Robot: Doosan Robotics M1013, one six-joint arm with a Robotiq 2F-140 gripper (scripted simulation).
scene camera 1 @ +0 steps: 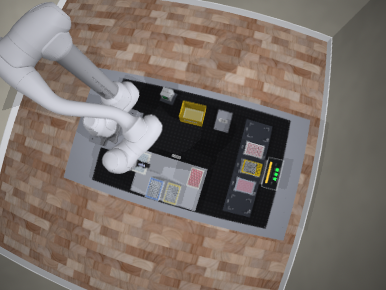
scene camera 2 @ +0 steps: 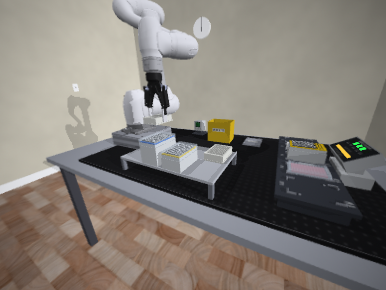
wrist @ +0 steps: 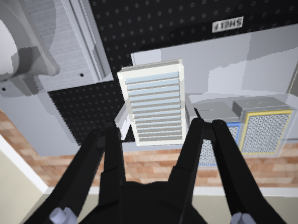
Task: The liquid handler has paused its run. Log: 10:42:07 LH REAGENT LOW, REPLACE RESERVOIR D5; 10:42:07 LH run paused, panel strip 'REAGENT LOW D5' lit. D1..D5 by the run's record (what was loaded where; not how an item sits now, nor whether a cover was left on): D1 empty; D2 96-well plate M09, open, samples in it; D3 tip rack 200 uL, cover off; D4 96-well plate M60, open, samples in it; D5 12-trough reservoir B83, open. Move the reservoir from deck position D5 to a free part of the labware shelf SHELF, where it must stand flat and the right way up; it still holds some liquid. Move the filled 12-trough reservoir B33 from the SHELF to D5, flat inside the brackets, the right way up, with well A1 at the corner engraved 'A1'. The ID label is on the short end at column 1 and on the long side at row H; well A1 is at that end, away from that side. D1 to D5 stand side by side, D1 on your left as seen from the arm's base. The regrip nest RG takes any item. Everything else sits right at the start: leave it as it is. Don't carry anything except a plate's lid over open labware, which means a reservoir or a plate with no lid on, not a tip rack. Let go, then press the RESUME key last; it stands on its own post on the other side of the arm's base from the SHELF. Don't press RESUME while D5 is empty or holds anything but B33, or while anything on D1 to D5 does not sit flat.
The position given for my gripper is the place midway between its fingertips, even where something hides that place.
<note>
I see my gripper (scene camera 2: 158, 121).
My gripper is seen too in the wrist view (wrist: 156, 105).
</note>
